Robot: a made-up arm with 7 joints.
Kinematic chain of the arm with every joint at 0, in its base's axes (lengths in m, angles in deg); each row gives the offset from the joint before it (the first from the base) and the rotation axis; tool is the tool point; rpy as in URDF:
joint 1: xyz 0 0 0 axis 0.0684 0.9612 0.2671
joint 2: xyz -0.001 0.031 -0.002 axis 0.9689 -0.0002 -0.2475
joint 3: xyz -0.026 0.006 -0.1 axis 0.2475 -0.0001 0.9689
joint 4: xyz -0.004 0 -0.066 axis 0.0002 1 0
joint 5: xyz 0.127 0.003 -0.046 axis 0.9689 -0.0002 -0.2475
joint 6: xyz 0.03 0 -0.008 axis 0.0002 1 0
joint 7: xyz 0.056 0 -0.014 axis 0.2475 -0.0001 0.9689
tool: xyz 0 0 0 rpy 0 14.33 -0.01
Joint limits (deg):
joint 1: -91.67..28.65
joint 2: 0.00..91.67
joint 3: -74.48..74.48
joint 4: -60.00..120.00
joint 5: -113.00..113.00
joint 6: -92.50..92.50
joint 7: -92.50..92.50
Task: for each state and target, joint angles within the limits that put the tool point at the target. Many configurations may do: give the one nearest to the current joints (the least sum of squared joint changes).
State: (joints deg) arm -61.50 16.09 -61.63 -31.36 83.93 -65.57 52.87
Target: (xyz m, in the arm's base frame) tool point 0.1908 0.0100 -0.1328
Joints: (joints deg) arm -56.17 60.27 -57.92 -17.35 87.45 -75.58 52.87
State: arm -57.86 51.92 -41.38 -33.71 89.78 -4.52 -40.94
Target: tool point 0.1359 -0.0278 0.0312
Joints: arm -43.96 62.63 -22.73 -56.34 90.20 3.26 -40.94
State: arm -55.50 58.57 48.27 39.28 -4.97 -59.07 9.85
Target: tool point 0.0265 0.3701 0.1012
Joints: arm -54.51 85.93 74.48 64.45 -36.94 -61.30 9.85
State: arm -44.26 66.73 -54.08 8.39 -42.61 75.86 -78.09
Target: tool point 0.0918 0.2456 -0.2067
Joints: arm -23.49 79.34 -66.23 12.87 -44.85 81.66 -78.09
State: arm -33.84 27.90 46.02 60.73 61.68 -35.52 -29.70
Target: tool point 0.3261 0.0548 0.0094
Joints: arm -65.38 12.87 25.46 24.31 57.37 -50.15 -29.70
